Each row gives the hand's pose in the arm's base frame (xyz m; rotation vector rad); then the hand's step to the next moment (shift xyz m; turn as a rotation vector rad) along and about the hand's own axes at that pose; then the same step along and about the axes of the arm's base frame.
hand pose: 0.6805 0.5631 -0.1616 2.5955 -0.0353 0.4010
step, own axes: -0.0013 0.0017 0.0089 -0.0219 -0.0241 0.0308
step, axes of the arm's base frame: 0.0010 -0.0059 -0.0069 -0.0100 0.0048 -0.0434
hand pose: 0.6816 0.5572 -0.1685 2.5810 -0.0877 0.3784
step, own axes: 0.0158 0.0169 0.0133 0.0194 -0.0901 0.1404
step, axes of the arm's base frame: 0.0162 -0.0211 0.0019 0.0659 0.0061 -0.1544
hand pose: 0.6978 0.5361 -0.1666 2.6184 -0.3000 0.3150
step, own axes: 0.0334 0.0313 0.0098 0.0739 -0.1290 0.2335
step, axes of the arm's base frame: 0.0250 -0.0368 0.0144 0.1436 -0.0143 -0.2362
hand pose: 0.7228 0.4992 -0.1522 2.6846 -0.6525 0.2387
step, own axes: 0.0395 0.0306 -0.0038 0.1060 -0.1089 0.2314
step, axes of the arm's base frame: 0.0200 -0.0400 0.0227 0.1621 -0.0432 -0.2202
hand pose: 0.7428 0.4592 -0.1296 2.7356 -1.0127 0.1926
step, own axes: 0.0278 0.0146 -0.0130 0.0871 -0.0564 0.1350
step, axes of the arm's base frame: 0.0108 -0.0250 0.0204 0.1090 -0.0463 -0.1224
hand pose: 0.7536 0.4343 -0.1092 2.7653 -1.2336 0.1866
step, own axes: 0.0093 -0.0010 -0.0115 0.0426 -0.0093 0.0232
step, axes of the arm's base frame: 0.0061 -0.0044 0.0127 0.0367 -0.0285 -0.0167
